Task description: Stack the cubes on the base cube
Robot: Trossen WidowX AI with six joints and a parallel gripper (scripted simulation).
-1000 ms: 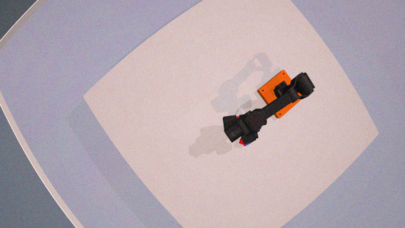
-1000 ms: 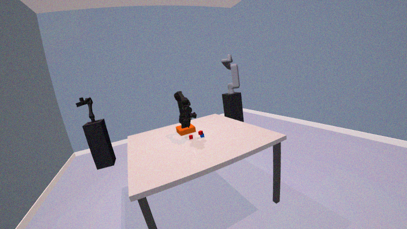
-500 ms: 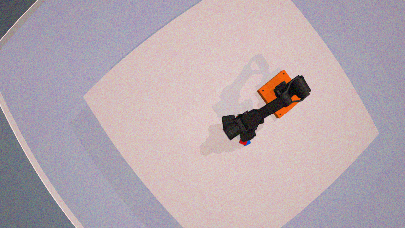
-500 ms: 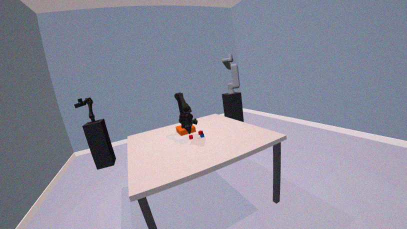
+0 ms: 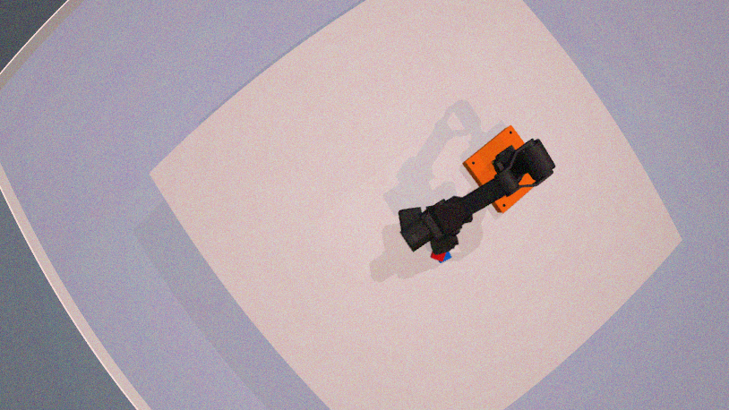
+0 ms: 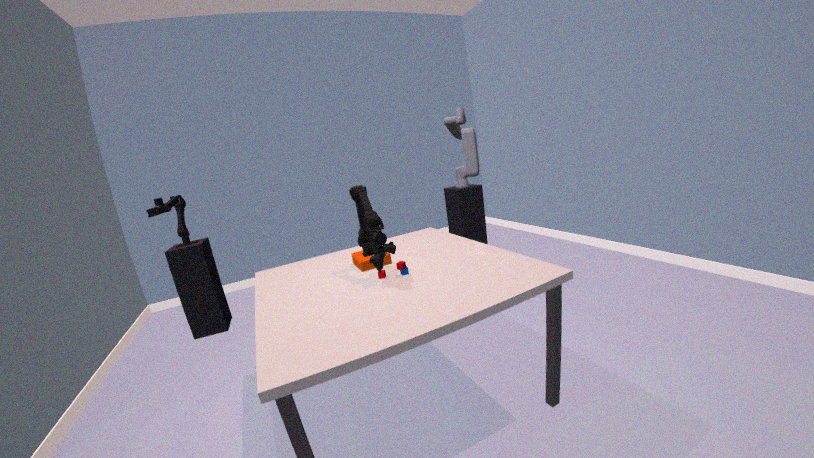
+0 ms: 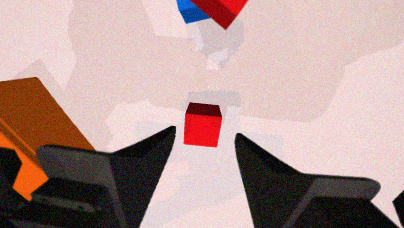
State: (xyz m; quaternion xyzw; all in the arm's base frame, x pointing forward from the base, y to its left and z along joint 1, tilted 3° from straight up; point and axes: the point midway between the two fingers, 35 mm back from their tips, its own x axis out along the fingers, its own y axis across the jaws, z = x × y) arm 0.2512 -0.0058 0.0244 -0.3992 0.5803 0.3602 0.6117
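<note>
My gripper tip is 11 cm to the right of the blue cube, 3 cm short of it and 2 cm above it.
</note>
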